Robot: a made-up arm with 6 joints.
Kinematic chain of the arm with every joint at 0, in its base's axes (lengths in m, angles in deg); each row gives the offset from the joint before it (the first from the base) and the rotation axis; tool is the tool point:
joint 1: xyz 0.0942 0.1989 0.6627 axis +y
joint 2: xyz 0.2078 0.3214 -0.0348 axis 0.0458 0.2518 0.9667
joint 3: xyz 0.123 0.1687 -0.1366 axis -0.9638 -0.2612 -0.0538
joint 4: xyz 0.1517 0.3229 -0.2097 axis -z
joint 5: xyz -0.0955 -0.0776 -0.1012 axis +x
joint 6: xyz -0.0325 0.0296 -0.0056 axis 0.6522 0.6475 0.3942
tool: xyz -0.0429 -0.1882 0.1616
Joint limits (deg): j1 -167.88..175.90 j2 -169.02..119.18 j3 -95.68..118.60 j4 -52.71..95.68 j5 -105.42..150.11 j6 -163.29..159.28
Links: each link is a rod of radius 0.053 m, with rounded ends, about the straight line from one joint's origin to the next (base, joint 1, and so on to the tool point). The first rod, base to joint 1, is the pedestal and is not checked.
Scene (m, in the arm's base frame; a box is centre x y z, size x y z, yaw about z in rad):
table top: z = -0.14
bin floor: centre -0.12 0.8 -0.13 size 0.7 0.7 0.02 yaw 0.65
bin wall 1: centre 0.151 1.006 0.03 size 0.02 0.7 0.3 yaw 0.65
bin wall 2: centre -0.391 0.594 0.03 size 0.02 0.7 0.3 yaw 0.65
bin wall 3: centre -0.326 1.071 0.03 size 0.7 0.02 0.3 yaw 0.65
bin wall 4: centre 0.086 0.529 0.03 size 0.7 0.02 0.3 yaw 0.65
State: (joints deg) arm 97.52 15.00 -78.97 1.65 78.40 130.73
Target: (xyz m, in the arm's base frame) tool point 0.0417 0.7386 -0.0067
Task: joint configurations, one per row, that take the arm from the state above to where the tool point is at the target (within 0.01 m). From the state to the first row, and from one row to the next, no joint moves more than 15 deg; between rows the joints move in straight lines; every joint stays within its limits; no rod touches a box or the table.
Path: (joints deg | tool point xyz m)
1: 103.85 10.80 -83.15 -11.94 84.98 137.29 | 0.2626 1.1261 0.3619
2: 110.17 6.59 -87.32 -25.53 91.56 143.85 | 0.2334 1.0256 0.3243
3: 116.50 2.39 -91.50 -39.12 98.14 150.41 | 0.1679 0.9299 0.3111
4: 122.82 -1.81 -95.68 -52.71 104.72 156.97 | 0.0731 0.8503 0.3192
5: 123.41 -8.04 -95.68 -40.09 105.90 154.60 | 0.0839 0.8414 0.2545
6: 124.00 -14.26 -95.68 -27.47 107.07 152.23 | 0.0860 0.8281 0.1867
7: 124.60 -20.49 -95.68 -14.85 108.25 149.86 | 0.0790 0.8075 0.1184
8: 125.19 -26.71 -95.68 -2.24 109.43 147.49 | 0.0638 0.7780 0.0529
9: 125.78 -32.94 -95.68 10.38 110.61 145.12 | 0.0417 0.7386 -0.0067

